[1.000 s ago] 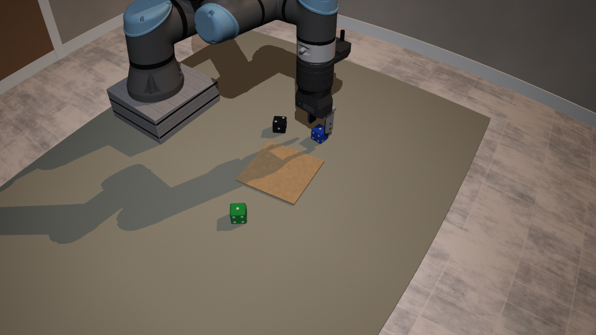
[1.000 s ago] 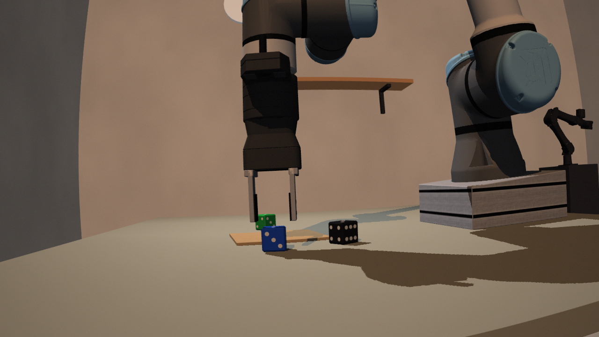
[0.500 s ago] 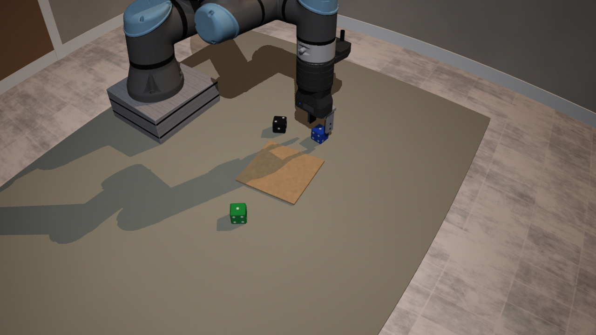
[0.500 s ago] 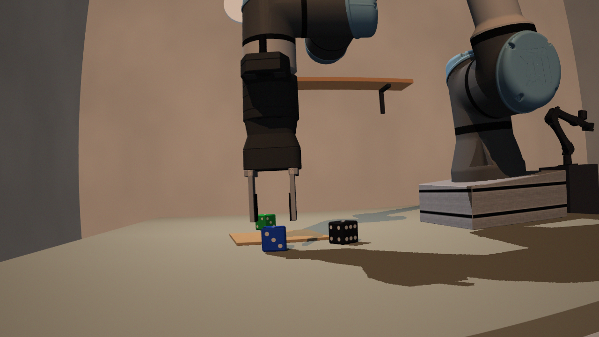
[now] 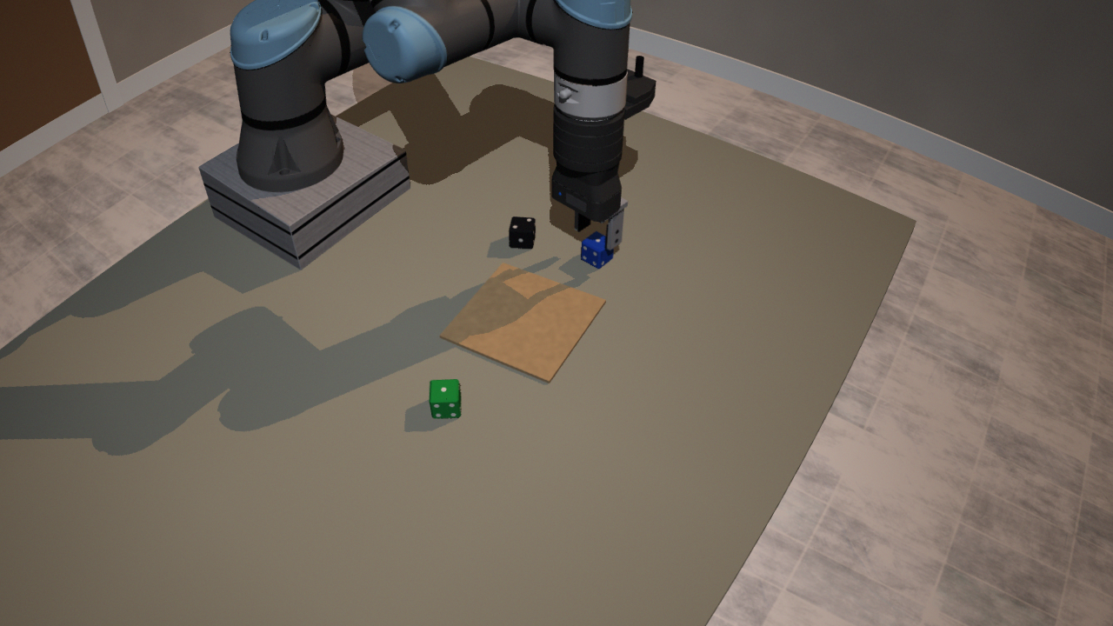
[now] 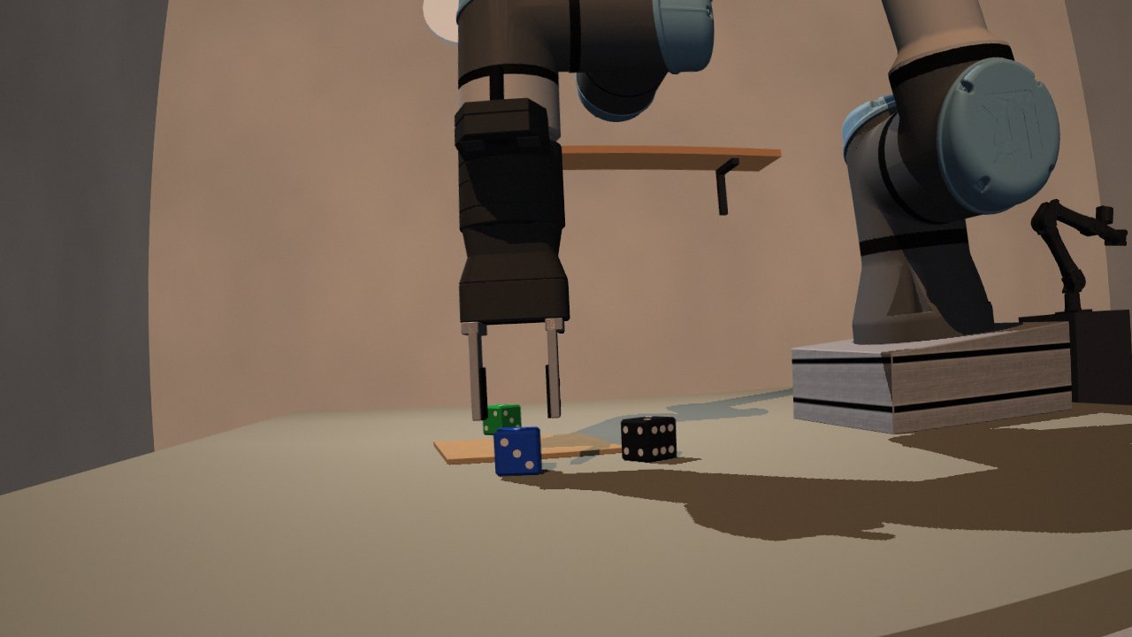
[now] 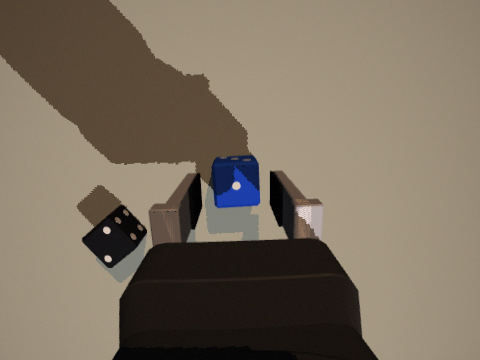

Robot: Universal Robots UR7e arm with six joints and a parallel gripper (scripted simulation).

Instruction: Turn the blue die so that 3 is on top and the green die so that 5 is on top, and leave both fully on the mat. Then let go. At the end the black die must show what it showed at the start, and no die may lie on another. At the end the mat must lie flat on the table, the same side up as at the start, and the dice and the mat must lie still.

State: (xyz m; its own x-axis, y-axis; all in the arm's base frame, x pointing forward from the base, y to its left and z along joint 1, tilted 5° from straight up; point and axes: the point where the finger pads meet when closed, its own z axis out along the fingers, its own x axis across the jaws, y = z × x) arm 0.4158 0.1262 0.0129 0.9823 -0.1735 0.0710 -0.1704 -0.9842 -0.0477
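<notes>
The blue die lies 40 mm below my hand. From my hand the other things lie so: green die (290 mm to the right, 40 mm below, 10 mm behind); then brown mat (140 mm to the right, 50 mm below, 10 mm behind); then black die (100 mm behind, 40 mm below, 20 mm to the right).
</notes>
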